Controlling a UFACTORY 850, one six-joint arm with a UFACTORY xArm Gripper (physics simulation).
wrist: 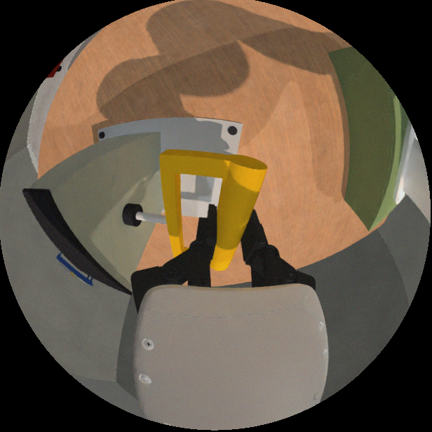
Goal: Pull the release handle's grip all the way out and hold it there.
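The release handle's yellow grip point(239, 210) is a thick round bar at the middle of the wrist view, joined by a flat yellow frame to a thinner upright on its left. My gripper point(228, 218) is shut on the thick bar, with one black finger inside the frame's opening and the other on the bar's right side. A light rod with a black knob point(132, 215) stands out to the left of the frame. The parts behind the grip are partly hidden by the yellow frame and my left finger.
A grey-green housing point(107, 185) with a black edge stands close on the left. A grey base plate point(175, 129) with dark bolts lies on the wooden table top point(285, 140) behind the grip. A green block point(367, 135) stands at the right. A blue object point(75, 270) shows at the lower left.
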